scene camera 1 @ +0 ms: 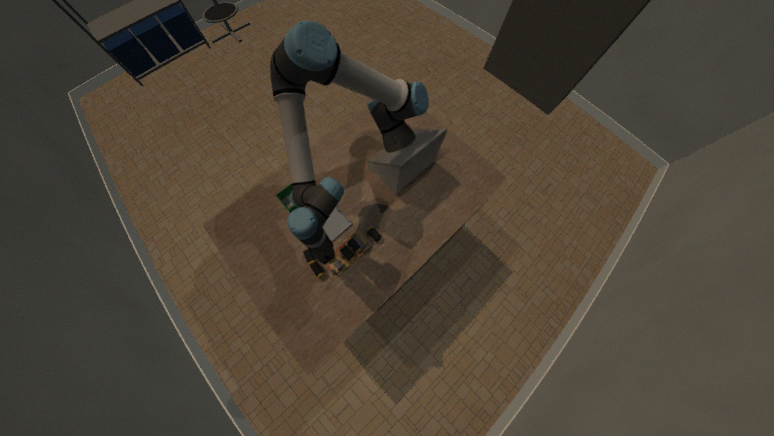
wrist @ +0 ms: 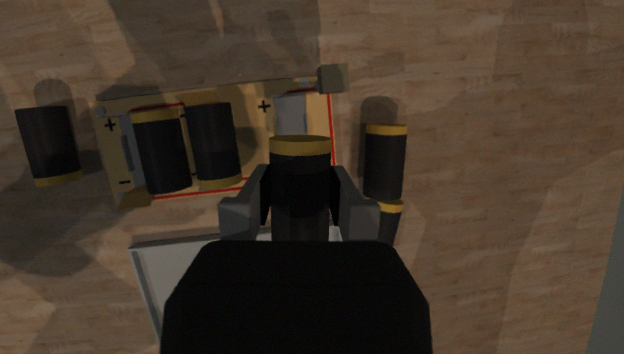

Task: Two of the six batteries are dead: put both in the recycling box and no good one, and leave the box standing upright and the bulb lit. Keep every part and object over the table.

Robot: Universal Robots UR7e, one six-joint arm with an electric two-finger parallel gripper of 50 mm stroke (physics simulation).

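Frame: origin at the arm's base, x ahead, y left, z up, level; centimetres.
Seen in the pictures: gripper, between the fingertips: (wrist: 300, 183); arm's base, origin of its link: (scene camera 1: 400, 143).
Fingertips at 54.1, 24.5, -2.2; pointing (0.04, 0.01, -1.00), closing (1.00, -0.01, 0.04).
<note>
Pixels of each thing's top centre, then the offset from my fingertips to it, as dx, dy, dz. "pt": a spot on its surface instead.
- black battery with a gold end, centre of its top: (wrist: 301, 201) +0.0, -0.5, +1.9
- tan battery holder, a spot on its surface: (wrist: 107, 155) pt -16.3, +0.1, -8.6
- grey compartment, a spot on its surface: (wrist: 291, 115) pt -0.5, +3.5, -8.5
- loose battery, centre of its top: (wrist: 33, 148) (scene camera 1: 374, 233) -20.6, +1.1, -6.2
- green recycling box, centre of its top: (scene camera 1: 295, 192) -2.6, -34.4, -3.6
- light grey tray, centre of its top: (wrist: 249, 317) (scene camera 1: 322, 223) -4.8, -16.4, -8.4
- small square block, a spot on its surface: (wrist: 332, 78) pt +1.7, +5.8, -0.4
My gripper (scene camera 1: 326, 261) (wrist: 300, 183) is shut on a black battery with a gold end (wrist: 300, 145), held above the right part of the tan battery holder (wrist: 107, 155). Two batteries (wrist: 162, 152) (wrist: 213, 145) lie side by side in the holder, gold ends opposite. Part of a grey compartment (wrist: 291, 115) shows behind the held battery. One loose battery (scene camera 1: 374, 234) (wrist: 48, 145) lies left of the holder in the wrist view; two more (wrist: 385, 162) (wrist: 390, 222) lie right of it, end to end. The green recycling box (scene camera 1: 285, 198) is partly hidden by the arm. I cannot tell the bulb's state.
A light grey tray (scene camera 1: 339, 224) (wrist: 172, 265) lies beside the holder, partly under the arm and gripper. A small square block (wrist: 332, 78) stands at the holder's far right corner in the wrist view. The grey robot pedestal (scene camera 1: 408, 159) stands at the table's back.
</note>
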